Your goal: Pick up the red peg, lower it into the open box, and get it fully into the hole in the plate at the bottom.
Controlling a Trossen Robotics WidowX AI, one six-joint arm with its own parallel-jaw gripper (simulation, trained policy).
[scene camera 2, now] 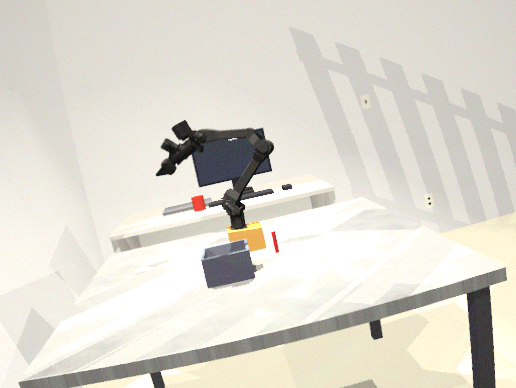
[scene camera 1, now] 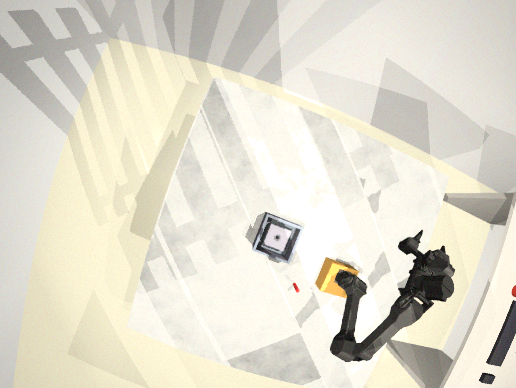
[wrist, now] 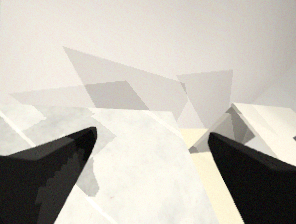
grey box: scene camera 2; scene camera 1; not seen in the wrist view (out of frame)
same spot on grey box: [scene camera 2: 223,264] = [scene camera 1: 260,228]
